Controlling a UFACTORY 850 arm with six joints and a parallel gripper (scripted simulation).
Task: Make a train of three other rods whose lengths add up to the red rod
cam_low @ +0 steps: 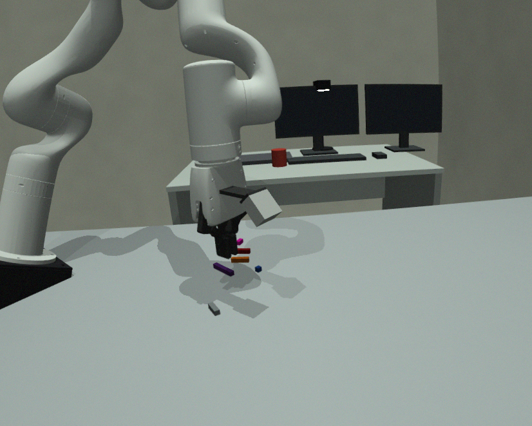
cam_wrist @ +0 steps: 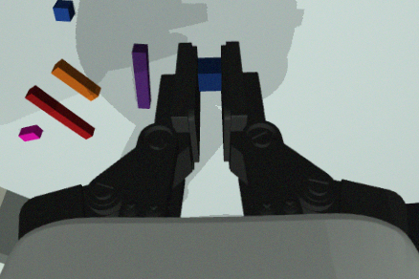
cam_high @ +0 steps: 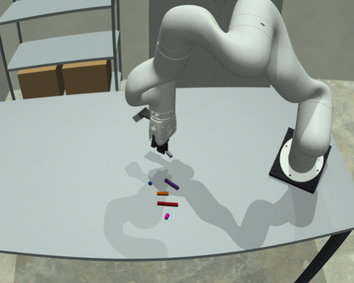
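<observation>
My hand is 20 mm past the grey rod, 60 mm to the left of it and 100 mm above it. The rest, counted from my hand: blue rod: 20 mm below; then orange rod: 10 mm behind, 130 mm to the left, 100 mm below; then purple rod: 40 mm behind, 90 mm to the left, 100 mm below.
</observation>
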